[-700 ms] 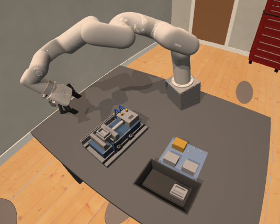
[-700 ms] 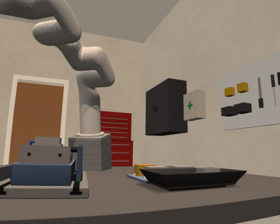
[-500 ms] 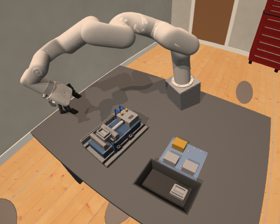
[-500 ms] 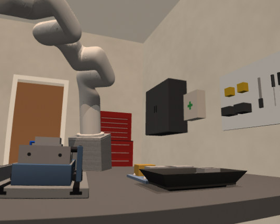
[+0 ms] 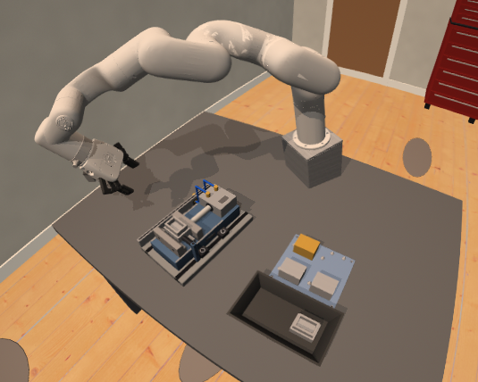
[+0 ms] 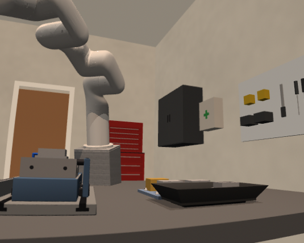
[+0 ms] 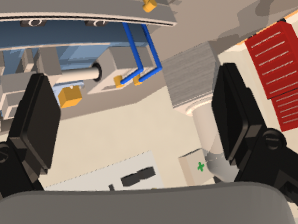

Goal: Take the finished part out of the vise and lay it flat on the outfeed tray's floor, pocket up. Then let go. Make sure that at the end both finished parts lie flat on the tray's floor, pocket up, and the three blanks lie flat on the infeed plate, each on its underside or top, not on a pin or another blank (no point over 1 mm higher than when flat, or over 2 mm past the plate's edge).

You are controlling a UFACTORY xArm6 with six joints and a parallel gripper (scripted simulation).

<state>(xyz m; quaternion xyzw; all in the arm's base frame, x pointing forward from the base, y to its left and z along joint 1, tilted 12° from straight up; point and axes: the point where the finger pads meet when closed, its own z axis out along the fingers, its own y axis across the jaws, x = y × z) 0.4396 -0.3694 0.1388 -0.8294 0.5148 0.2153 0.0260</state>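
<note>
My hand is 2 cm past the blue vise, 20 cm to the right of it and 13 cm above it. Also, from my hand: light blue plate 7 cm behind, 55 cm to the left, 17 cm below; then dark outfeed tray 9 cm ahead, 54 cm to the left, 16 cm below; then yellow block 12 cm behind, 50 cm to the left, 15 cm below.
</note>
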